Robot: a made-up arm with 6 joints.
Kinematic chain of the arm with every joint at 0, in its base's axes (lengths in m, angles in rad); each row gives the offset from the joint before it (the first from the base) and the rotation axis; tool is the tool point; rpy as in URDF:
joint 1: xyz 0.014 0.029 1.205 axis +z
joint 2: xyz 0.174 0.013 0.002 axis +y
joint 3: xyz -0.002 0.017 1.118 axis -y
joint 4: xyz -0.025 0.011 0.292 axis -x
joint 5: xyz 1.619 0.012 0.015 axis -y
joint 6: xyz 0.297 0 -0.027 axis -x
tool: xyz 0.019 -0.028 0.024 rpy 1.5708 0 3.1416
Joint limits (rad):
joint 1: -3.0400..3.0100
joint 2: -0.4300..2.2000
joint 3: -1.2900..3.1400
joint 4: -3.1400..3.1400
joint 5: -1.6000..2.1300
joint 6: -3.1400..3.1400
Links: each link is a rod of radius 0.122 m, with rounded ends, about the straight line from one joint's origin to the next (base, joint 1, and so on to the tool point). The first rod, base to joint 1, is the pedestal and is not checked.
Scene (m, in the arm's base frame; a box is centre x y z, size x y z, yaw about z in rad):
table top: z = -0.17
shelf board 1: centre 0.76 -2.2 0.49 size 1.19 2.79 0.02 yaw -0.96
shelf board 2: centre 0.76 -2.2 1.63 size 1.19 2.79 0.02 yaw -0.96
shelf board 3: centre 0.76 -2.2 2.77 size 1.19 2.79 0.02 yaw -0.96
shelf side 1: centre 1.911 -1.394 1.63 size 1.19 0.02 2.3 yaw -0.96
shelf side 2: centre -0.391 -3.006 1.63 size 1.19 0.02 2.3 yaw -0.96
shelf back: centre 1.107 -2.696 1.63 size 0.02 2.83 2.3 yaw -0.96
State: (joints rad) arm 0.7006 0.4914 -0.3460 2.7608 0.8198 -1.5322
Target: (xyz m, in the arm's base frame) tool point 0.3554 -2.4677 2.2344
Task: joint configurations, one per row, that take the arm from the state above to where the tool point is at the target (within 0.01 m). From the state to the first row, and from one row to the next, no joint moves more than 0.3 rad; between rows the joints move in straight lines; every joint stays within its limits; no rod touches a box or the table.
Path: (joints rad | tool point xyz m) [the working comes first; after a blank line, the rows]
Joints at the target: -1.4712 0.4104 0.3221 2.8427 0.5469 -1.5729
Straight joint move there: touches shelf board 2, shelf side 1.

1: 0.4257 0.3071 -0.3420 2.8366 1.0175 -1.7109 | 1.7689 0.9615 1.2215
2: 0.1509 0.1228 -0.3381 2.9125 1.2151 -1.8897 | 1.8671 0.4208 1.5425
3: -0.1240 -0.0614 -0.3341 2.9883 1.4128 -2.0684 | 1.7516 -0.1017 1.8420
4: -0.3989 -0.2457 -0.3302 3.0642 1.6104 -2.2471 | 1.4512 -0.5160 2.1111
5: -0.6737 -0.4300 -0.3262 3.1400 1.8081 -2.4259 | 1.0323 -0.7530 2.3414
6: -0.9439 -0.3900 -0.3298 3.0843 1.5721 -2.2082 | 0.8785 -1.0782 2.3010
7: -1.2140 -0.3501 -0.3335 3.0286 1.3360 -1.9906 | 0.6133 -1.3664 2.2712
8: -1.4841 -0.3101 -0.3371 2.9729 1.1000 -1.7729 | 0.2461 -1.5781 2.2498
9: -1.7542 -0.2701 -0.3407 2.9171 0.8640 -1.5552 | -0.1985 -1.6764 2.2343
10: -1.6599 -0.0433 -0.1198 2.8923 0.7583 -1.5611 | -0.0629 -1.9596 2.2897
11: -1.5655 0.1835 0.1011 2.8675 0.6526 -1.5670 | 0.1228 -2.2299 2.2896
12: -1.4712 0.4104 0.3221 2.8427 0.5469 -1.5729 | 0.3553 -2.4677 2.2345

